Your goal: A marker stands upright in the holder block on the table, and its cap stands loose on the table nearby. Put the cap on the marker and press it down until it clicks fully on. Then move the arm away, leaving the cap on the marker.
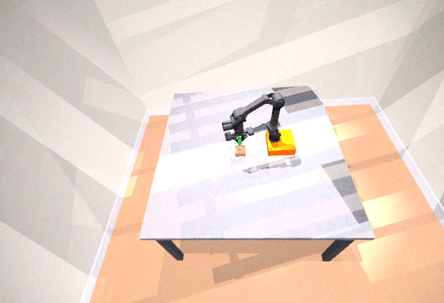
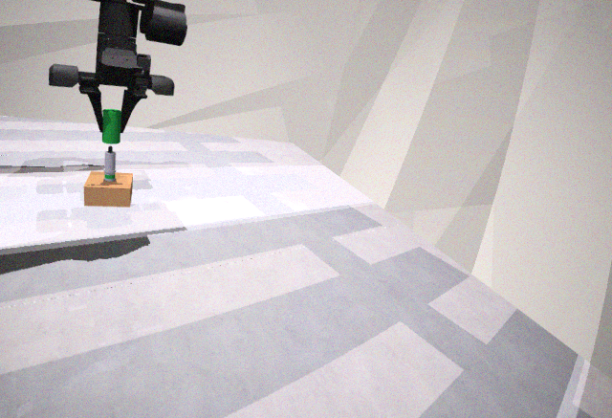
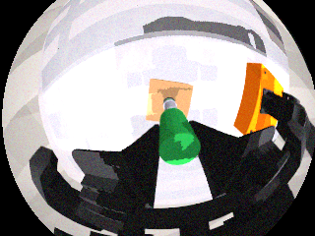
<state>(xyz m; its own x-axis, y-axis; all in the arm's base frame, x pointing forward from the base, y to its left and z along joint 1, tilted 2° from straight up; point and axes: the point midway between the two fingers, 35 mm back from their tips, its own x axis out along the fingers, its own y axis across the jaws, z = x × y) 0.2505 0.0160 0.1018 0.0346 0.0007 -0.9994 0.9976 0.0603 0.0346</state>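
The tan holder block lies 10 cm below my gripper tip. The rest, counted from my gripper tip: green cap (1 cm above).
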